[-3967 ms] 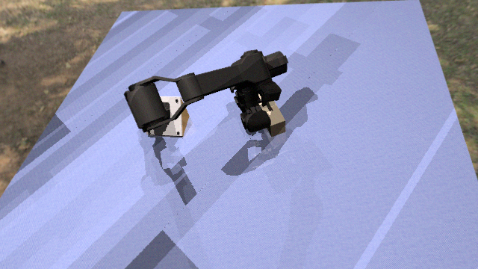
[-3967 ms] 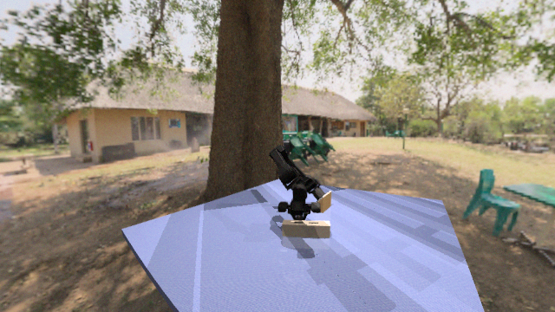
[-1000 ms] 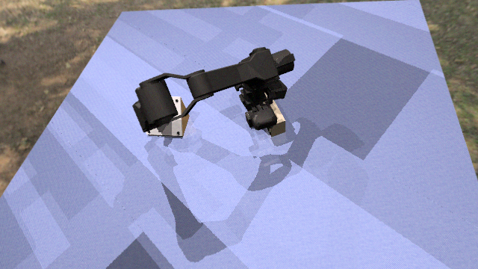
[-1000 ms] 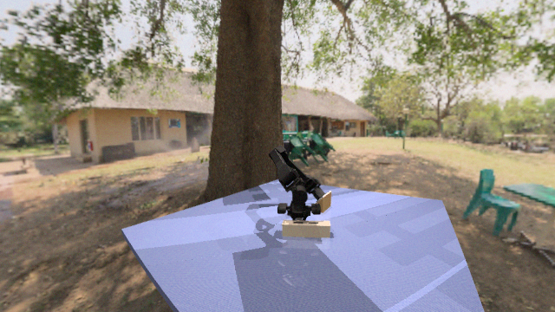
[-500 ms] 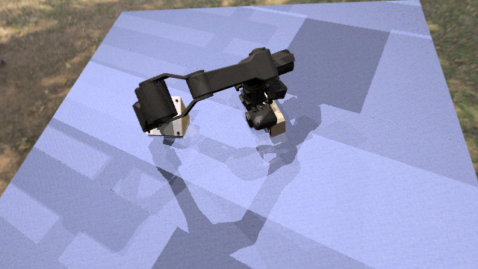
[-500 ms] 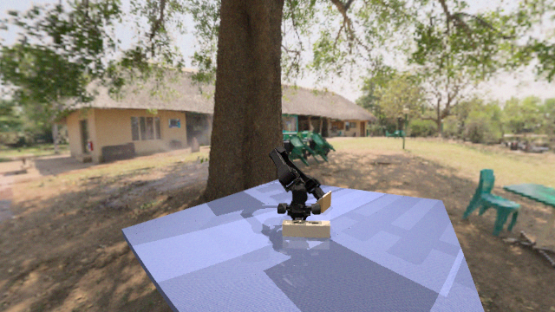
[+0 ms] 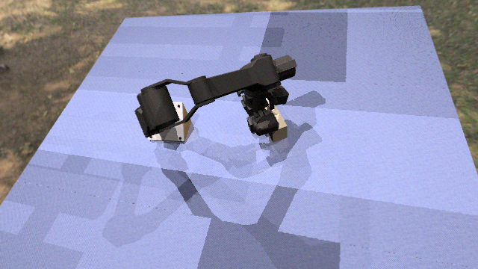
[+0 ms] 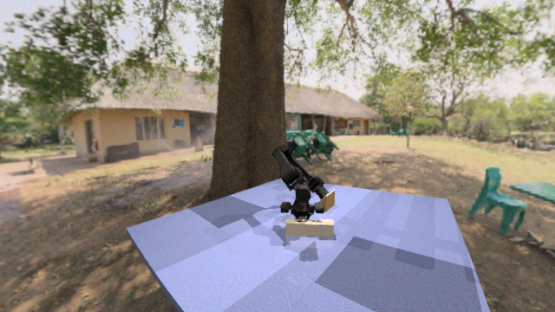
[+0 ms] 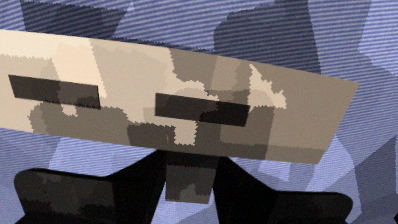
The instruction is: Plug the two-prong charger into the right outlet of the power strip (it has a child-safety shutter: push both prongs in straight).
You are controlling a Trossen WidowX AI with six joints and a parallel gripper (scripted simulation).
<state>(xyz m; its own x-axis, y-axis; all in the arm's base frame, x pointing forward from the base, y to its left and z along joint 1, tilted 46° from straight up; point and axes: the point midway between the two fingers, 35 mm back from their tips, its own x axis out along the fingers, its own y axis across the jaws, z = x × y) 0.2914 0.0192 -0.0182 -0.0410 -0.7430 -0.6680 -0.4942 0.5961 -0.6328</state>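
Right now my gripper tip is 20 mm short of the black two-prong charger, 10 mm to the right of it and 10 mm below it.
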